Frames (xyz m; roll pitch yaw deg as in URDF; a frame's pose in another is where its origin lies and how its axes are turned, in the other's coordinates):
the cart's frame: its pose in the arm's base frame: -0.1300 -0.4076 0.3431 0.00 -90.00 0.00
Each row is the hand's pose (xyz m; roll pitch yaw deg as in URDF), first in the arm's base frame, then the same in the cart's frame.
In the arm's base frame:
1: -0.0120 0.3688 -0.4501 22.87 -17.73 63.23
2: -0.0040 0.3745 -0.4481 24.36 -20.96 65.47
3: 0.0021 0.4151 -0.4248 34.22 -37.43 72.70
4: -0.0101 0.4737 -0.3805 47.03 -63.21 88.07
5: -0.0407 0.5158 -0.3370 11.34 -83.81 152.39
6: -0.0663 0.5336 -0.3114 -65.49 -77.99 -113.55
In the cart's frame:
1: -0.7932 0.7764 -0.1180 104.14 25.41 70.30
2: -0.7912 0.7821 -0.1260 105.09 22.81 67.17
3: -0.7679 0.8227 -0.1321 113.50 13.66 51.28
4: -0.7236 0.8813 -0.1199 135.31 0.87 26.78
5: -0.6801 0.9234 -0.0893 163.59 -5.48 2.88
6: -0.6545 0.9412 -0.0637 -178.58 -4.77 -11.04

